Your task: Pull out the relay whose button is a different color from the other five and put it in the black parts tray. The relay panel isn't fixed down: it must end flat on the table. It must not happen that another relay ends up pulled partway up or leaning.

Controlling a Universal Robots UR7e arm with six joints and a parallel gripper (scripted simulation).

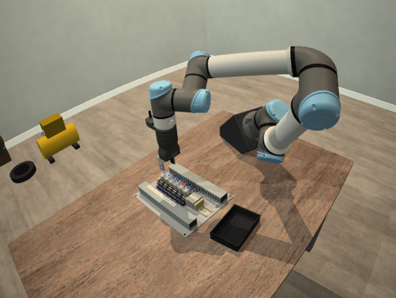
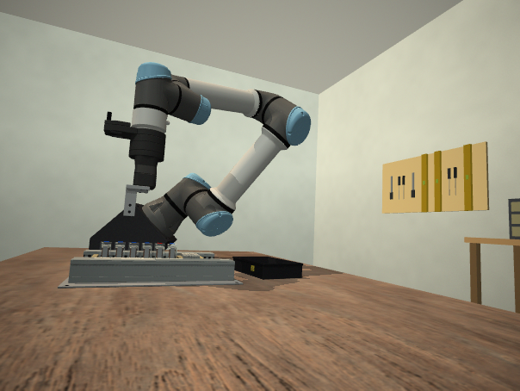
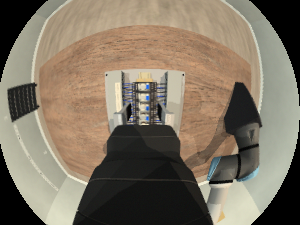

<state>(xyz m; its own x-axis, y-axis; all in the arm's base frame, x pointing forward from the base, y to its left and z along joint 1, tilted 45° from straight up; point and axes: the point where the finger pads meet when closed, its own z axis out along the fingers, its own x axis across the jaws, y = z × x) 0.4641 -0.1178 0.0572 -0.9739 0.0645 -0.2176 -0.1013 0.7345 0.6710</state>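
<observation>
Right now the red-button relay is 9 cm below my hand and 7 cm to the left of it. Round my hand: grey relay panel 12 cm below, 6 cm to the left, 1 cm behind; then black parts tray 33 cm to the left, 13 cm below, 4 cm behind.
</observation>
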